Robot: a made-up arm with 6 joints. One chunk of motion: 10 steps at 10 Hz.
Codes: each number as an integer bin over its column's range. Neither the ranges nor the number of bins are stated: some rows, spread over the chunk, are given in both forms.
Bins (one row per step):
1: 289 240 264 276 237 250
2: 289 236 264 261 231 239
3: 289 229 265 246 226 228
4: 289 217 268 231 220 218
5: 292 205 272 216 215 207
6: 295 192 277 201 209 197
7: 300 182 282 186 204 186
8: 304 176 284 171 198 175
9: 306 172 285 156 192 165
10: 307 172 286 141 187 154
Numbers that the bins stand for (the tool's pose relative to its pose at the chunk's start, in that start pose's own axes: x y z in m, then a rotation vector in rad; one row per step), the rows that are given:
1: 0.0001 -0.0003 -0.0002 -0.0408 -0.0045 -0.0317
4: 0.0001 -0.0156 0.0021 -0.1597 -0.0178 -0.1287
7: 0.0050 -0.0389 0.0100 -0.2786 -0.0303 -0.2258
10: 0.0082 -0.0456 0.0123 -0.3975 -0.0436 -0.3229
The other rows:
2: 0.0001 -0.0030 -0.0002 -0.0805 -0.0092 -0.0650
3: 0.0001 -0.0076 0.0004 -0.1201 -0.0131 -0.0984
5: 0.0014 -0.0236 0.0044 -0.1994 -0.0217 -0.1621
6: 0.0028 -0.0323 0.0072 -0.2390 -0.0264 -0.1924
8: 0.0068 -0.0429 0.0112 -0.3182 -0.0350 -0.2592
9: 0.0077 -0.0456 0.0117 -0.3579 -0.0397 -0.2895

